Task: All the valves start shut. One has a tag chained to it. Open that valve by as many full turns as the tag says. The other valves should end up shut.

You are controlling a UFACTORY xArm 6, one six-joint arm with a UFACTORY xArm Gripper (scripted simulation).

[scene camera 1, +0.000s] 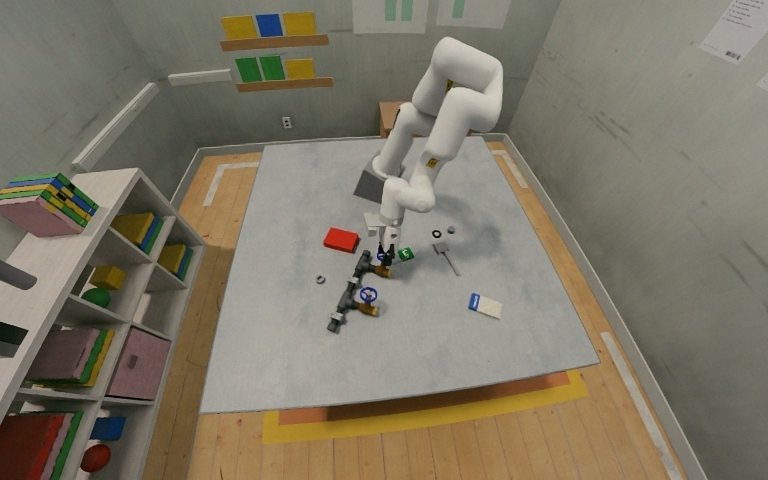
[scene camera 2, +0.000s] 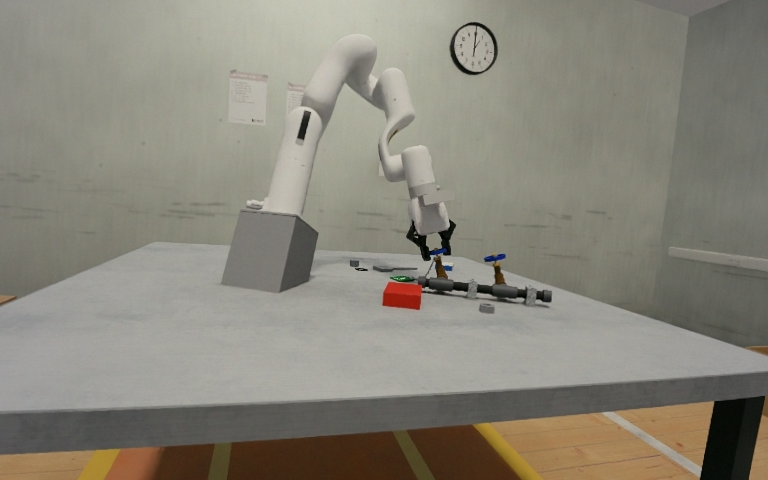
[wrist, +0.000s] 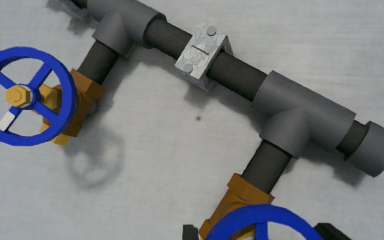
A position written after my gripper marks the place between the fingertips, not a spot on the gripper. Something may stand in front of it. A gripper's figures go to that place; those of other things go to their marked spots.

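Red block (scene camera 2: 401, 295), 0.87 m from the lens. My gripper (scene camera 2: 437, 258), 1.12 m from the lens. The red block is nearer to the lens than my gripper.
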